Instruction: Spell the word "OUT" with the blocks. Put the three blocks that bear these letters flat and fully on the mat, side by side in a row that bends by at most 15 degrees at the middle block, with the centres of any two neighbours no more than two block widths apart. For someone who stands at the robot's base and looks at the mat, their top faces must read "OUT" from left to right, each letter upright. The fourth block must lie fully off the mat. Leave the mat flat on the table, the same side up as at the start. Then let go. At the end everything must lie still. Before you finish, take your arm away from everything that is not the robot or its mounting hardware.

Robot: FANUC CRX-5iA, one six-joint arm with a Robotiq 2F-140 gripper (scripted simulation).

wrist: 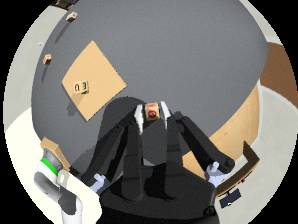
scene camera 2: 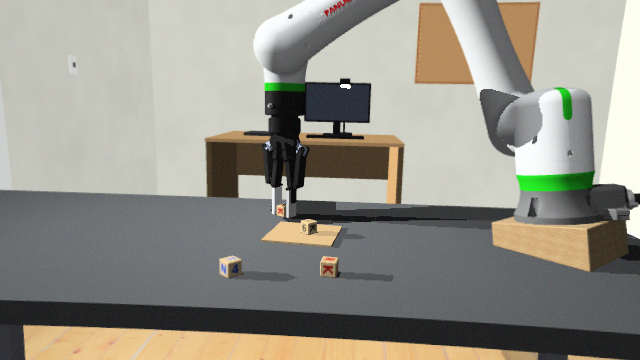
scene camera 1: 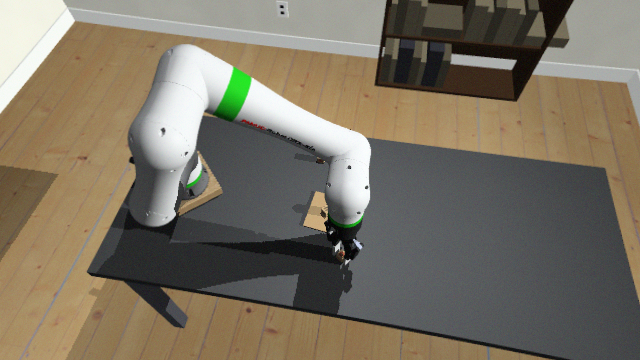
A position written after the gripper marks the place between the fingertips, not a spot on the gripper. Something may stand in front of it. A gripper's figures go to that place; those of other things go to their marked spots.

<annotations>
The gripper (wrist: 152,109): 0.21 m from the lens. A tan mat (wrist: 103,82): 0.21 m from the lens.
</annotations>
